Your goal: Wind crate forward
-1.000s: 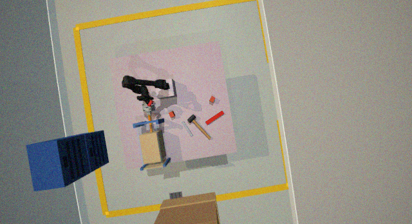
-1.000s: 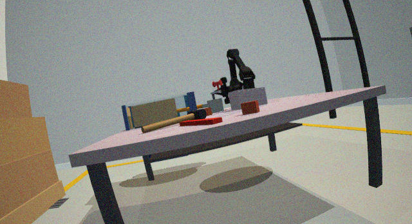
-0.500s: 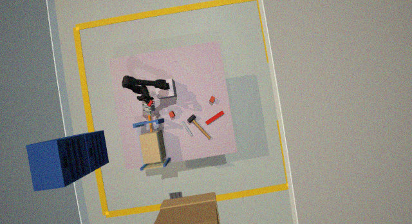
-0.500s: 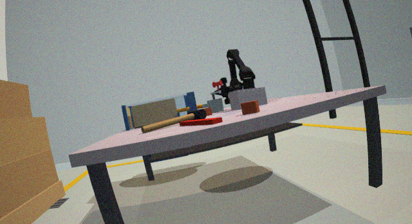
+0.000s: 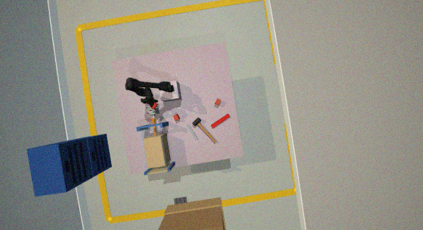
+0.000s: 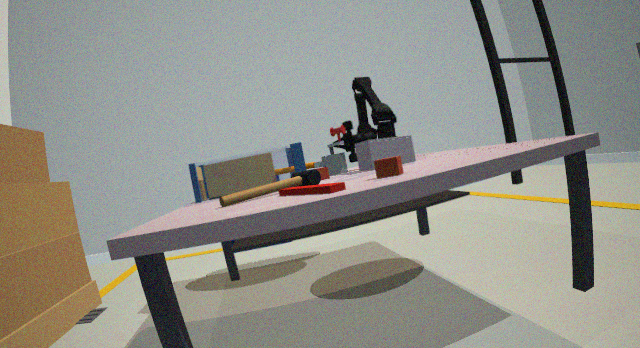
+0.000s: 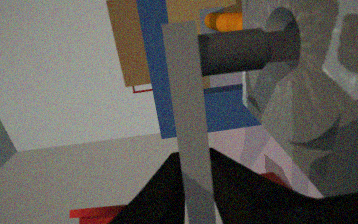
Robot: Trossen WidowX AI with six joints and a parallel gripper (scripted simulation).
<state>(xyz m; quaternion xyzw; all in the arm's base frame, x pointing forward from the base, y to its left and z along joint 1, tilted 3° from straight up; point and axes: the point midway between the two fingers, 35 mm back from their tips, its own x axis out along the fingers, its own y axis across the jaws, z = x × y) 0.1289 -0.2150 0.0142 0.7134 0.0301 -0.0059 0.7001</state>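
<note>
The winch handle lies 1 cm to the left of my gripper tip, 1 cm behind it and 1 cm above it. Round my gripper tip: grey winch 10 cm below, 6 cm to the right, 2 cm behind; then blue steel frame 16 cm ahead, 6 cm to the right, 2 cm below; then red knob 5 cm to the left, 4 cm above, 2 cm behind.
</note>
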